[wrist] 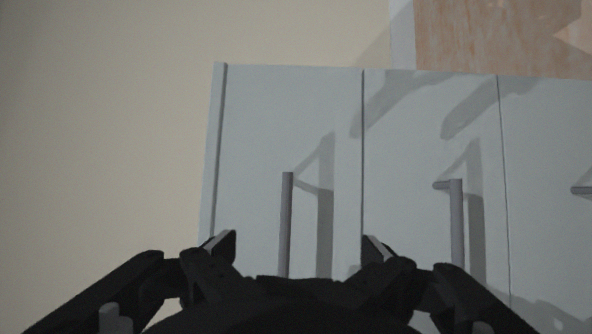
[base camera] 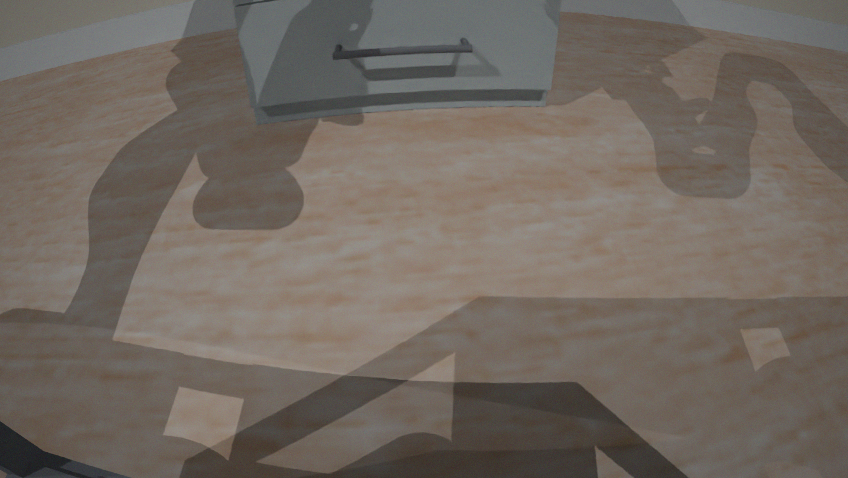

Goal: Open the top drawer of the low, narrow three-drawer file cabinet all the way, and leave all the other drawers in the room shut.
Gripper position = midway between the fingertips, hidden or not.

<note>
In view: my gripper (wrist: 297, 246), a drawer (wrist: 289, 183), a drawer (wrist: 432, 184) and a drawer (base camera: 287, 58).
</note>
